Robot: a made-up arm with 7 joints.
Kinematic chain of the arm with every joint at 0, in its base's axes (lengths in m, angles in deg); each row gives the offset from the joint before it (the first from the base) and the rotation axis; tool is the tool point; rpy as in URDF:
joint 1: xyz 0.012 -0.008 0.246 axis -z
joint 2: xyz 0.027 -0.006 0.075 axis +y
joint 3: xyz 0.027 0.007 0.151 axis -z
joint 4: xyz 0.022 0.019 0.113 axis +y
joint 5: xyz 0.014 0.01 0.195 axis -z
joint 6: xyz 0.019 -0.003 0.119 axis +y
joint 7: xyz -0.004 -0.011 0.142 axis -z
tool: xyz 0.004 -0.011 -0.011 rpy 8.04 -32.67 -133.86
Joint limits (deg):
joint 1: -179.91..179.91
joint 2: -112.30..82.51
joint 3: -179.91..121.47
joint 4: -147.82..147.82
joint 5: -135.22..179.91
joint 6: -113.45..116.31
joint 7: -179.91..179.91
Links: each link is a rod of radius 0.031 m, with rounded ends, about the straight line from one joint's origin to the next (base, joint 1, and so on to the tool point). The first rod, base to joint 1, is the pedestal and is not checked.
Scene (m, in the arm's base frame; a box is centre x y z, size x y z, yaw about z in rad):
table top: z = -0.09
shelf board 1: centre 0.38 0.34 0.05 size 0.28 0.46 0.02 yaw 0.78
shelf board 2: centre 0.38 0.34 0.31 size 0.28 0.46 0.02 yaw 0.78
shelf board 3: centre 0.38 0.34 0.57 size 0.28 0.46 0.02 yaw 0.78
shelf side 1: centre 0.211 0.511 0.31 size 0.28 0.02 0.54 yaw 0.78
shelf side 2: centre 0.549 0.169 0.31 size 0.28 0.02 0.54 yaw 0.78
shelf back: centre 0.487 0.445 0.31 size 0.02 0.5 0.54 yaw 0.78
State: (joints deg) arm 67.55 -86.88 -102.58 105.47 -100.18 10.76 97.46
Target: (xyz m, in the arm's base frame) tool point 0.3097 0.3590 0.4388
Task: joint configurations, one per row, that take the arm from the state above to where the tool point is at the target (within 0.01 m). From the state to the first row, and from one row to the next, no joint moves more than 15 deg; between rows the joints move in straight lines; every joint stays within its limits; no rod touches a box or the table.
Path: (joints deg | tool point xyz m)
1: 57.12 -81.93 -104.38 118.20 -99.86 7.76 97.27 | 0.3183 0.2137 0.2022
2: 46.68 -76.98 -106.19 130.94 -99.55 4.76 97.08 | 0.2754 0.1720 0.2006
3: 36.25 -72.02 -107.99 143.67 -99.23 1.75 96.90 | 0.2380 0.1219 0.1996
4: 27.68 -83.33 -99.44 143.54 -101.44 -12.06 97.20 | 0.2464 0.1522 0.2845
5: 19.11 -94.63 -90.89 143.41 -103.65 -25.87 97.51 | 0.2105 0.1801 0.3701
6: 10.54 -105.93 -82.34 143.28 -105.87 -39.68 97.81 | 0.1382 0.1893 0.4388
7: 25.08 -97.54 -80.43 128.47 -103.75 -25.46 97.84 | 0.1919 0.2640 0.4229
8: 39.63 -89.15 -78.53 113.66 -101.64 -11.25 97.87 | 0.2495 0.3220 0.4196
9: 54.17 -80.76 -76.62 98.86 -99.53 2.97 97.90 | 0.3097 0.3590 0.4388

